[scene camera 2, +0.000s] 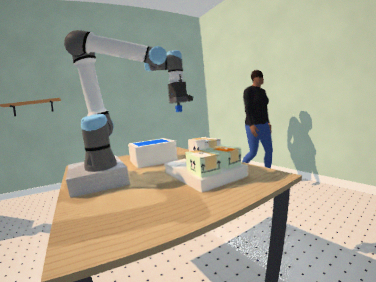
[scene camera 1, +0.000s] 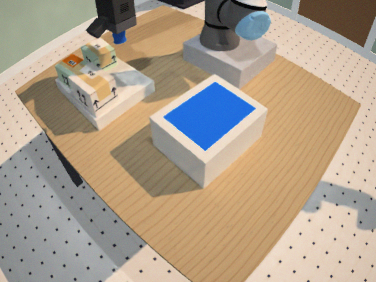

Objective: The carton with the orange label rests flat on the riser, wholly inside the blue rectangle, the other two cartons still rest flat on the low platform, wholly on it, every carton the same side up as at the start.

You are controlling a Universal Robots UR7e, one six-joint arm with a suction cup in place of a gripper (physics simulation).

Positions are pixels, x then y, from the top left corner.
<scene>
A low platform (scene camera 1: 132, 86): 100 cm from the lens. A white carton (scene camera 1: 95, 89) is 87 cm from the lens. A pale green carton (scene camera 1: 99, 52) is 107 cm from the lens. The marked spots on the white carton and the low platform are 17 cm apart.
</scene>
